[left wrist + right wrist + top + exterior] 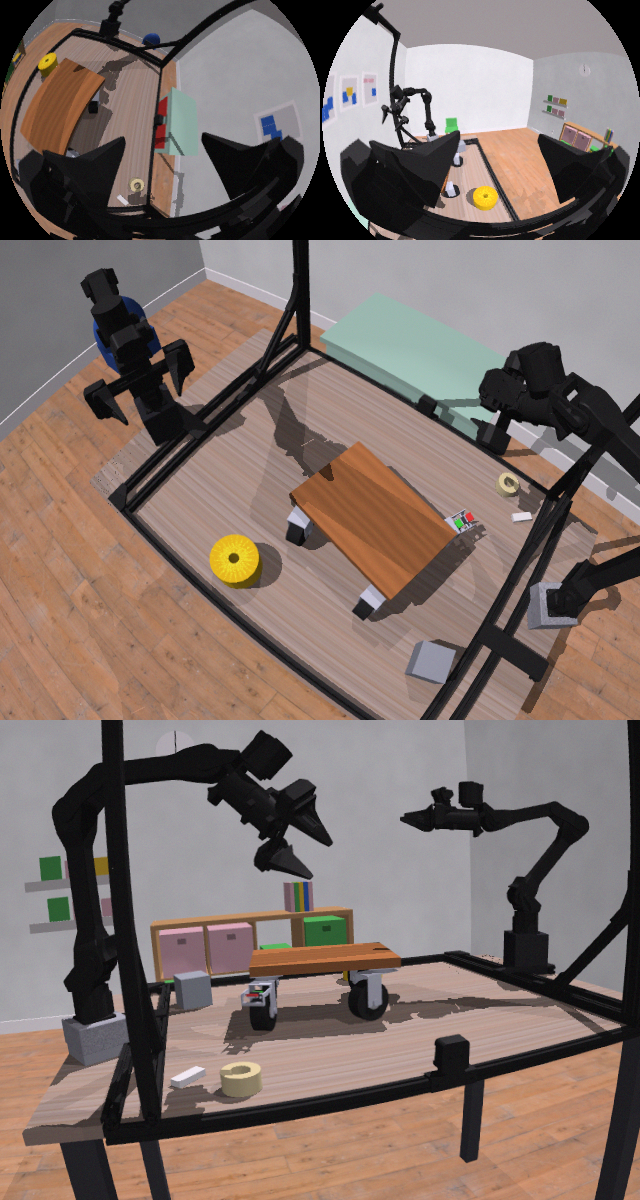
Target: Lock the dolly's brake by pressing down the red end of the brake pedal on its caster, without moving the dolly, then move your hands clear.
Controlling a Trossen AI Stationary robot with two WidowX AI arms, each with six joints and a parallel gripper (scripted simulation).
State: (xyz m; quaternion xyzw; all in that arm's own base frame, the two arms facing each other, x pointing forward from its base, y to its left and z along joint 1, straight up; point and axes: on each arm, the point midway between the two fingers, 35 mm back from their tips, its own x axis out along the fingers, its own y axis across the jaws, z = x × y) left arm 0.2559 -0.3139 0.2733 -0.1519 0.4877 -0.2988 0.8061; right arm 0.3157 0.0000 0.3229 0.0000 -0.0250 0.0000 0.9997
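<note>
My left hand is 260 mm above the brake pedal, 120 mm short of it and 60 mm to the right of it. The rest, counted from my left hand: beige tape ring 330 mm below, 150 mm to the left, 80 mm behind; then grey cube 430 mm ahead, 300 mm below, 130 mm to the left; then small white block 330 mm below, 220 mm to the left, 10 mm behind.
</note>
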